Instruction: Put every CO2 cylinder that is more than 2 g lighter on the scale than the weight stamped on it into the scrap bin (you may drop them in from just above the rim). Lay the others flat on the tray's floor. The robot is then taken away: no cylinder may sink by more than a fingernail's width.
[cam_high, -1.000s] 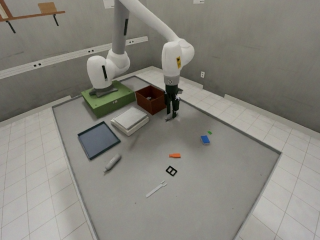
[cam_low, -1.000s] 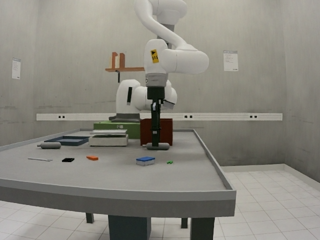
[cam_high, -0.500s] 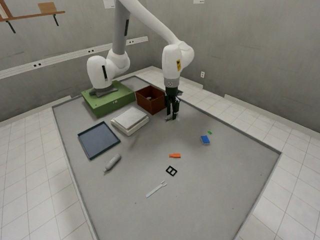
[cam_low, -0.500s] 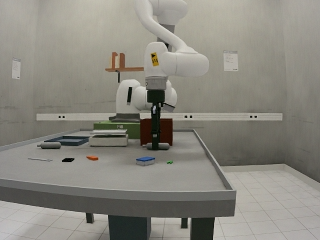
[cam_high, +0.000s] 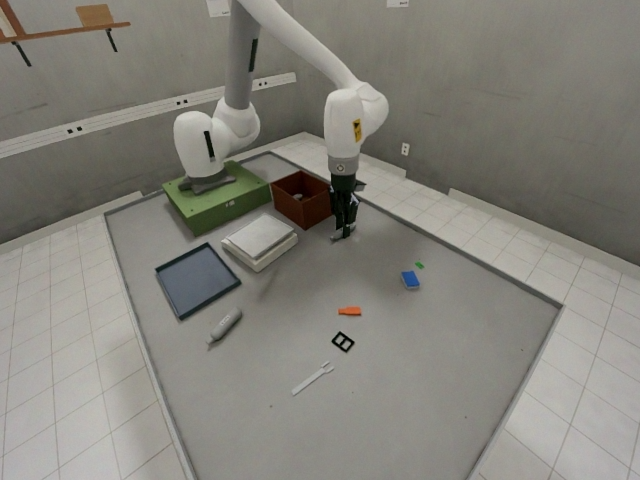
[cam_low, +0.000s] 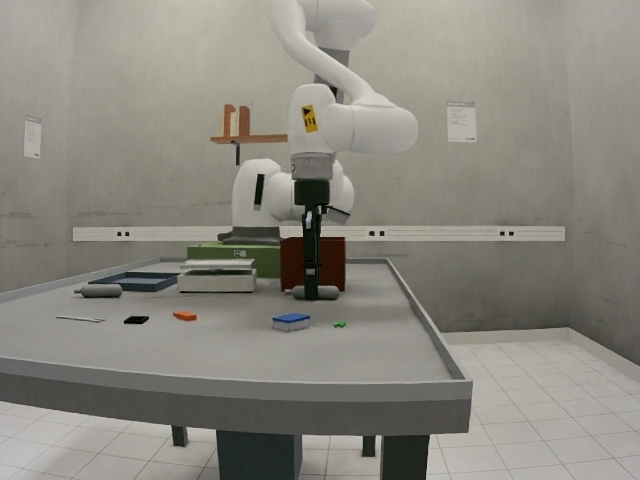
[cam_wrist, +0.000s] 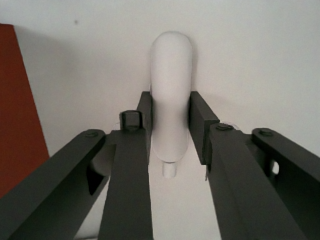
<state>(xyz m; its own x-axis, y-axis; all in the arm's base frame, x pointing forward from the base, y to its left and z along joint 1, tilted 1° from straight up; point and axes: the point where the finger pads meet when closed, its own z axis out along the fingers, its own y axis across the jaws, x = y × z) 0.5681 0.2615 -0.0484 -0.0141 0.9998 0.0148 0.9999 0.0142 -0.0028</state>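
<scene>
The scale plate lies 250 mm to the right of my hand, 130 mm behind it and 20 mm above it. The rest, counted from my hand: white scale: 250 mm to the right, 140 mm behind; red-brown scrap bin: 210 mm behind, 20 mm to the right; green piece: 270 mm ahead, 80 mm to the left, 30 mm below.
</scene>
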